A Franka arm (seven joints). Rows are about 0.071 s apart.
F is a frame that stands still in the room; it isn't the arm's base.
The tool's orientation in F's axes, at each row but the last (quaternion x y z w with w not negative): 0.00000, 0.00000, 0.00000, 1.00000; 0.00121, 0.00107, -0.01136, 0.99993; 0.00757, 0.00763, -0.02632, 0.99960; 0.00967, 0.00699, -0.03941, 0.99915; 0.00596, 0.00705, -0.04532, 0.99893; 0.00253, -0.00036, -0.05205, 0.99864; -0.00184, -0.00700, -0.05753, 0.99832
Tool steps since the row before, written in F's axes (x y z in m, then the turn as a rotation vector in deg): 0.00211, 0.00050, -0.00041, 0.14, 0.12, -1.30; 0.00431, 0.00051, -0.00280, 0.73, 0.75, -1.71; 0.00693, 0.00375, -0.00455, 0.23, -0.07, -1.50; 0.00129, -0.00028, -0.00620, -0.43, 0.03, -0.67; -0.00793, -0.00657, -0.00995, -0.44, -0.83, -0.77; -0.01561, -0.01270, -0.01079, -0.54, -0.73, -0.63; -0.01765, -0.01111, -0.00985, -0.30, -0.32, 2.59
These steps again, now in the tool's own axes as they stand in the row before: 0.00211, 0.00050, -0.00041, 0.14, 0.12, -1.30; 0.00430, 0.00060, -0.00279, 0.72, 0.76, -1.71; 0.00679, 0.00404, -0.00450, 0.26, -0.08, -1.50; 0.00140, -0.00029, -0.00618, -0.42, -0.02, -0.68; -0.00716, -0.00737, -0.00997, -0.35, -0.88, -0.77; -0.01421, -0.01431, -0.01071, -0.46, -0.79, -0.63; -0.01640, -0.01304, -0.00966, -0.22, -0.36, 2.59
